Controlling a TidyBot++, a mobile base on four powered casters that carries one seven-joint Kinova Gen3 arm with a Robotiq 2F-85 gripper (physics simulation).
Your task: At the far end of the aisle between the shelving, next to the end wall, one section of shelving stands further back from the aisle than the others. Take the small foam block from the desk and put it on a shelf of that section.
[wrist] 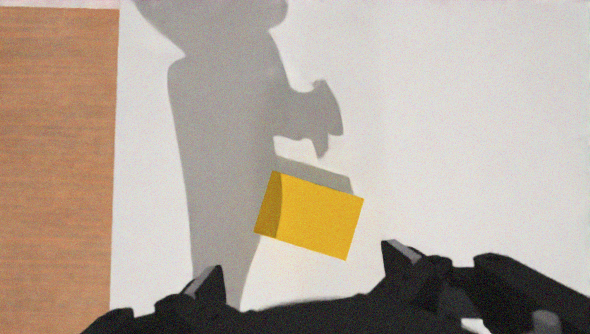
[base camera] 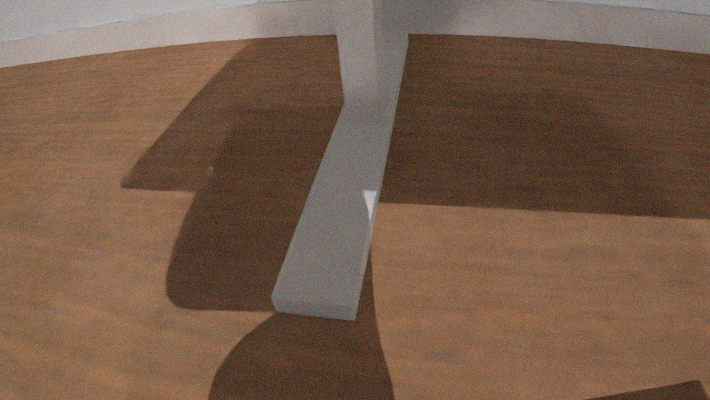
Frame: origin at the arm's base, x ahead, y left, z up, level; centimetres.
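Where they show: gripper, between the fingertips: (wrist: pixel 303 270).
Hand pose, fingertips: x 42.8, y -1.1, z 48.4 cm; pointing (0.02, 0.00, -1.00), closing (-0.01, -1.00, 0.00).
After its pixels a point has its place.
The small foam block (wrist: pixel 316 217) {z 36.9, x 43.7, y -2.9 cm} is yellow and lies on the white desk (wrist: pixel 470 125) {z 32.4, x 50.2, y -21.5 cm}, turned slightly relative to the gripper. A strip of shadow lies along its upper side in the wrist view. My gripper (wrist: pixel 303 270) {z 48.3, x 42.8, y -1.1 cm} is open, with its two black fingers far apart at the bottom of the wrist view. The block appears just ahead of and partly between the fingertips, not gripped. The height of the fingertips above the desk is hard to tell. The gripper and the block do not show in the base view. The shelving does not show in either view.
A grey-white upright (base camera: pixel 357 55) {z -26.6, x 62.8, y 1.7 cm} with a long flat foot (base camera: pixel 325 215) stands on the wooden floor (base camera: pixel 525 280) {z -39.6, x 34.8, y -14.2 cm} (wrist: pixel 55 165) {z -39.6, x 65.0, y 82.0 cm} in the base view. A pale wall base (base camera: pixel 550 22) {z -35.5, x 100.1, y -41.7 cm} runs behind it. The desk's left edge borders the floor in the wrist view. Arm shadows cross the desk.
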